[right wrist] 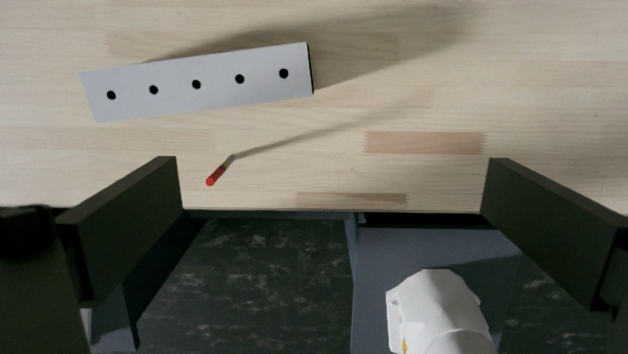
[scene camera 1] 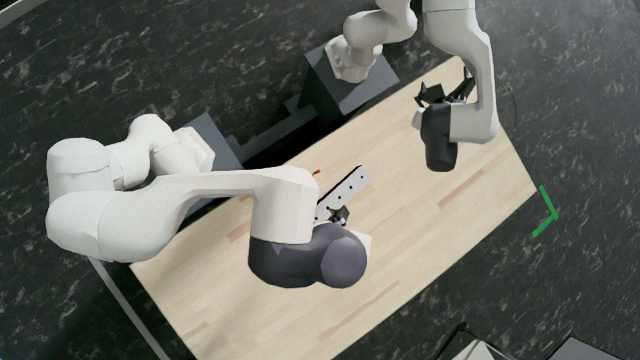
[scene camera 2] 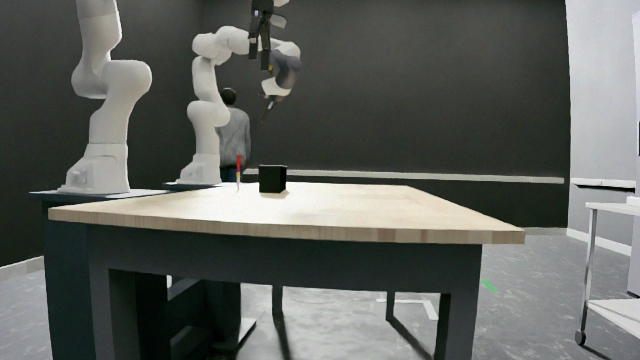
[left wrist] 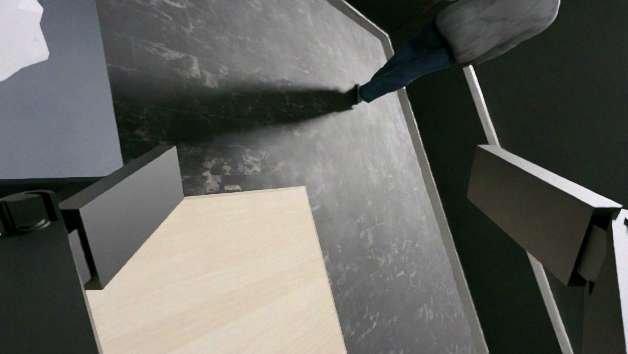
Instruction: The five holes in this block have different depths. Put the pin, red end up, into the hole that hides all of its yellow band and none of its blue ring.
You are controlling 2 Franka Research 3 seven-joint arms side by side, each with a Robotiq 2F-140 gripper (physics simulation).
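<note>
The pin (scene camera 1: 316,171) (scene camera 2: 238,167) (right wrist: 216,175) stands upright on the table, red end up, with blue and yellow bands below the red and a pale lower end. The long grey block (scene camera 1: 345,192) (scene camera 2: 272,179) (right wrist: 175,87) lies beside it, its five holes facing up; their depths cannot be seen. My right gripper (scene camera 2: 259,61) (right wrist: 331,184) is open and empty, high above the table, pointing down; in scene camera 1 its arm mostly hides it. My left gripper (scene camera 1: 444,85) (scene camera 2: 263,119) (left wrist: 326,172) is open and empty, above the table's upper right end in scene camera 1.
The wooden table (scene camera 1: 430,240) (scene camera 2: 350,215) (left wrist: 225,260) (right wrist: 550,110) bears the block and pin. A person (scene camera 2: 235,132) (left wrist: 495,30) stands beyond it. A white cart (scene camera 2: 612,206) stands at the right in scene camera 2. The right arm crosses the table's left part in scene camera 1.
</note>
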